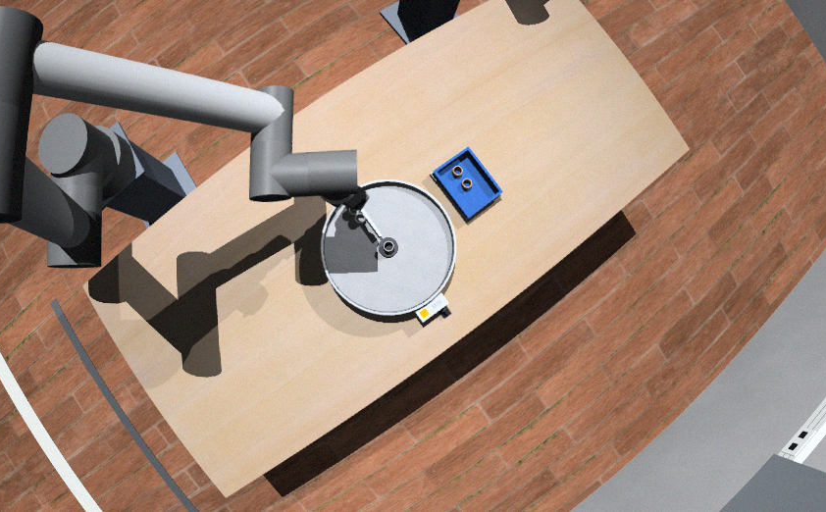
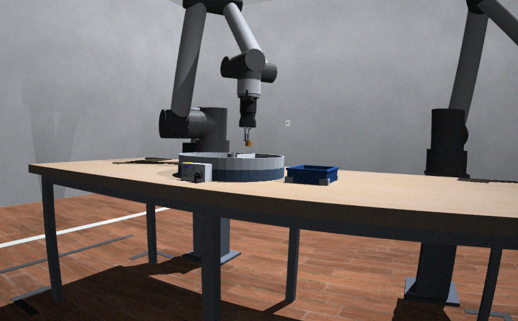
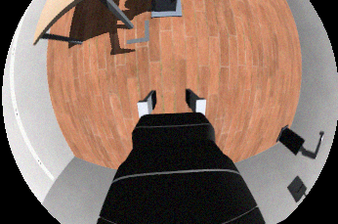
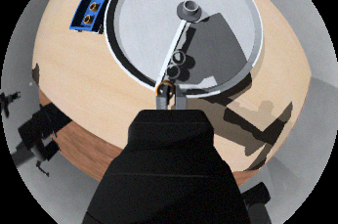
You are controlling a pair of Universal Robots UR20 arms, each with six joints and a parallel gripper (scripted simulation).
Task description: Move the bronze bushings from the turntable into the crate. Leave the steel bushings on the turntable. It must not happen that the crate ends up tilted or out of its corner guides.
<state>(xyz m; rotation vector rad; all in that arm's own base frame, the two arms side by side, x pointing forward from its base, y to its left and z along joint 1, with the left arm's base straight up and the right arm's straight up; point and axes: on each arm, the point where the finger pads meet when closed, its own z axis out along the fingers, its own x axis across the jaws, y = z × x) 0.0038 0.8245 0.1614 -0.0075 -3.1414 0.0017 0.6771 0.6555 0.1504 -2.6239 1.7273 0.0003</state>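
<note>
My right hand is 36 cm to the right of the blue crate, 16 cm short of it and 13 cm above it. Round my right hand: turntable: 18 cm ahead, 10 cm below, 3 cm to the left.
</note>
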